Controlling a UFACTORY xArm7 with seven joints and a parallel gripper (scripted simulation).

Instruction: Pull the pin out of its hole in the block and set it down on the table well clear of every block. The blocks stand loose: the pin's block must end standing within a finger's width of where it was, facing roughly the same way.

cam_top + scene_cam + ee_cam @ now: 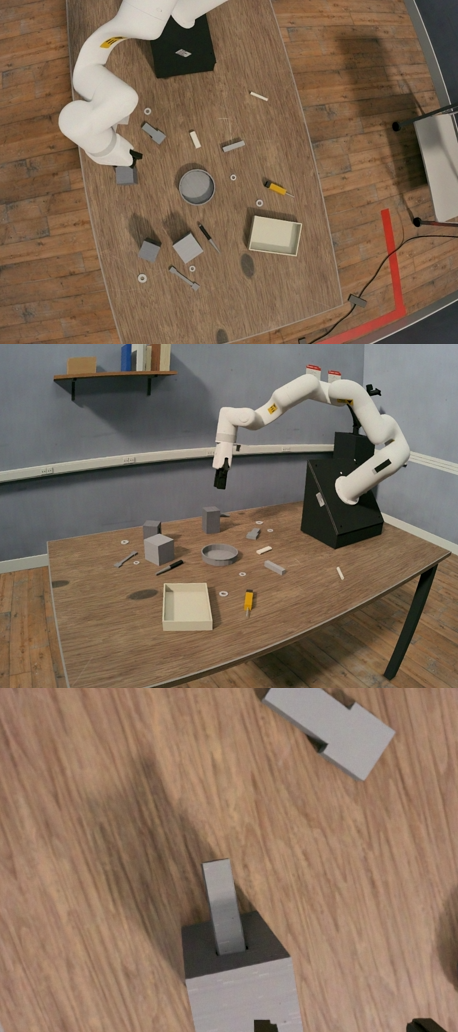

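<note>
My gripper is now 130 mm above the grey pin, 20 mm to the left of it and 20 mm past it. Also, from my hand: tall grey block 140 mm below, 20 mm to the right, 20 mm ahead; then round grey dish 200 mm to the left, 180 mm below, 90 mm ahead; then white cylinder 220 mm to the left, 190 mm below, 80 mm behind.
</note>
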